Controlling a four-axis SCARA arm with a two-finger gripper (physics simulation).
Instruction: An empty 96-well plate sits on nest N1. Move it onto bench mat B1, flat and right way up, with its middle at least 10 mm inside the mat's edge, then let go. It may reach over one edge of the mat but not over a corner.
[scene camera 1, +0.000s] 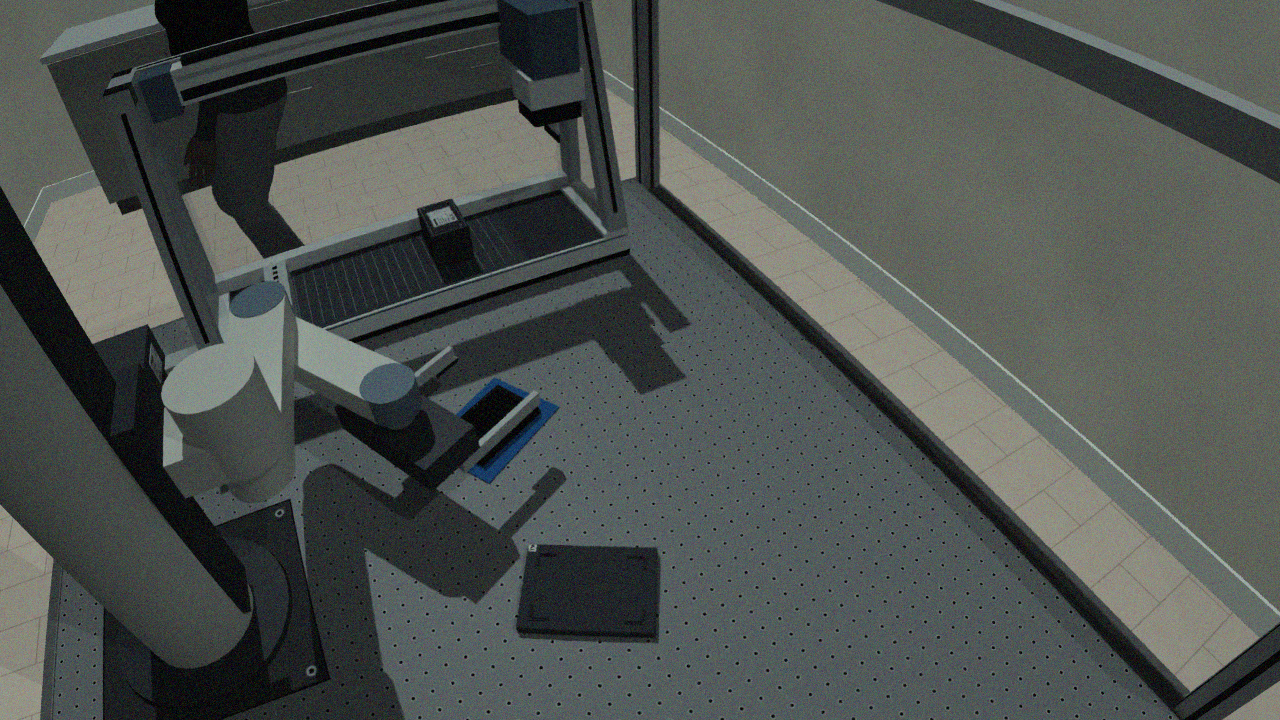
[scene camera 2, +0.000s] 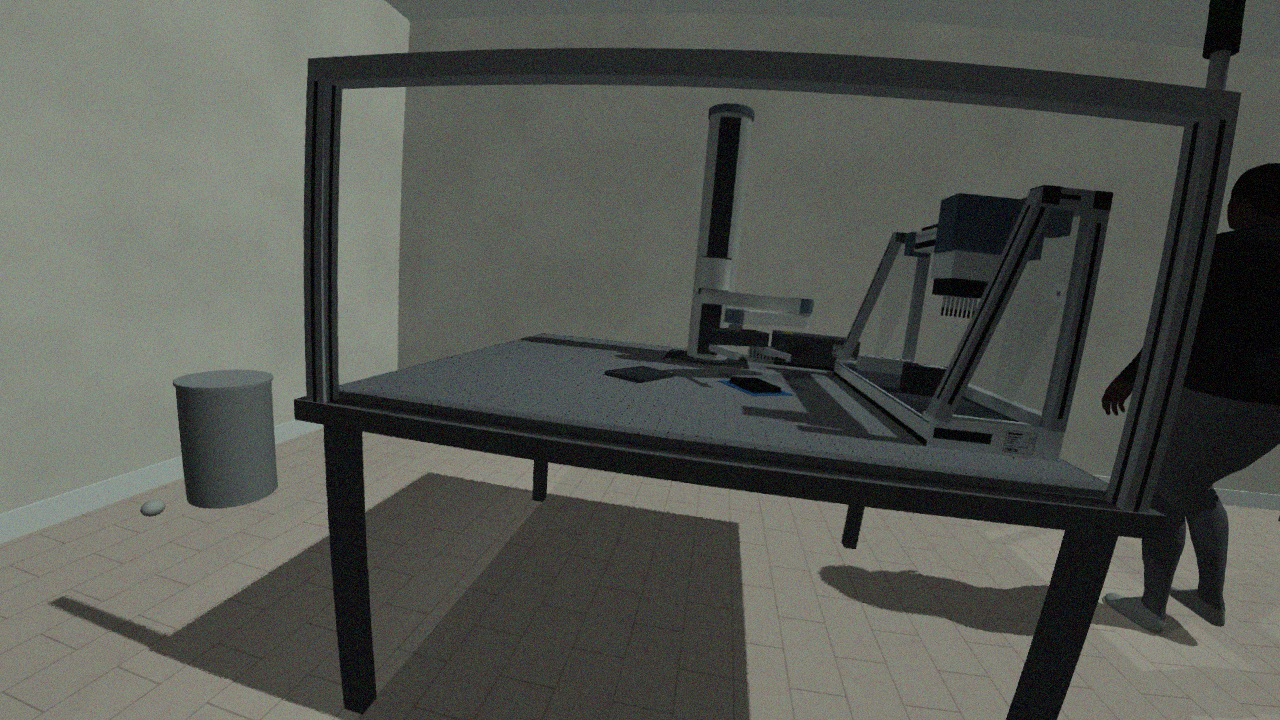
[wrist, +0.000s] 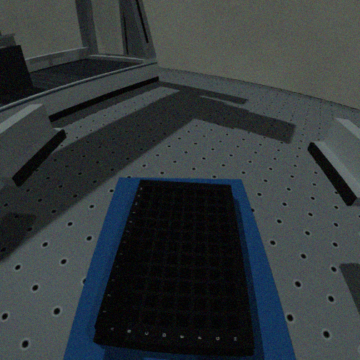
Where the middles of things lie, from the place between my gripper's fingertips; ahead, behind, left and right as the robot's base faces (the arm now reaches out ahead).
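The black 96-well plate (scene camera 1: 494, 406) is 80 mm below my hand, and it's 10 mm to the right of my hand and 20 mm behind it. Then there's the blue bench mat B1 (scene camera 1: 489, 471), which is 90 mm below my hand, 20 mm behind it and 10 mm to the right of it. The dark nest N1 (scene camera 1: 584, 590) is 330 mm to the right of my hand, 10 mm behind it and 80 mm below it. Going by their middles, that dark nest N1 is the farthest from my hand of the things named here.
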